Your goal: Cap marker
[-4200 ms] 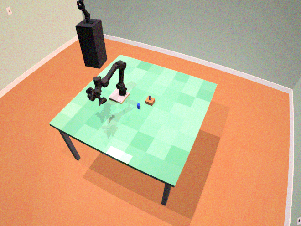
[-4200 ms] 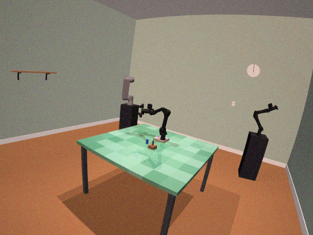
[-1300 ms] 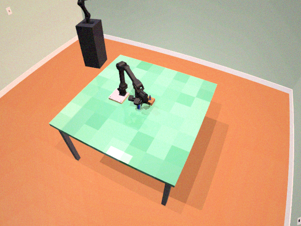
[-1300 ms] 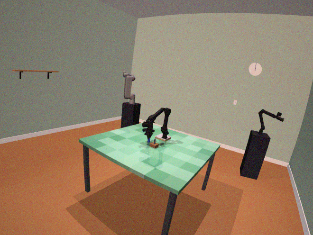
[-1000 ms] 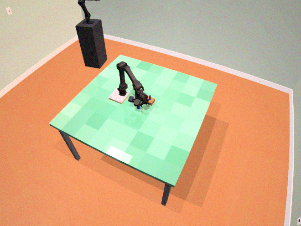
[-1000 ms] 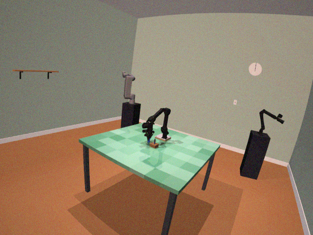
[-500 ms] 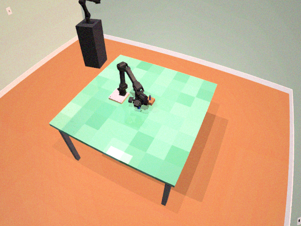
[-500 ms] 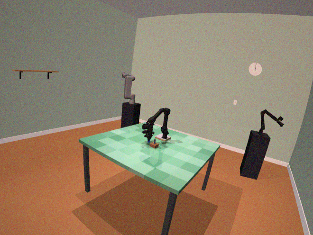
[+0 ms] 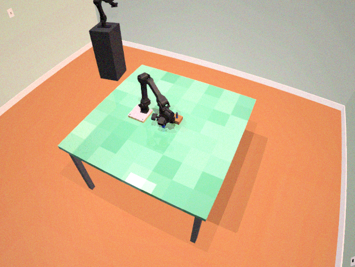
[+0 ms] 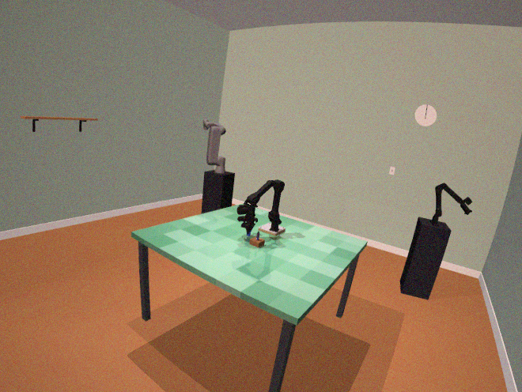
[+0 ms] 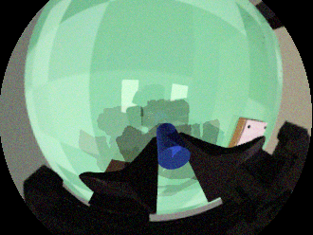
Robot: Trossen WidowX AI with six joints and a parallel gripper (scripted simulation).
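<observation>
The dark marker is 80 mm ahead of my gripper tip, 110 mm to the left of it and 50 mm above it. The rest, counted from my gripper tip: blue cap (10 mm above).
</observation>
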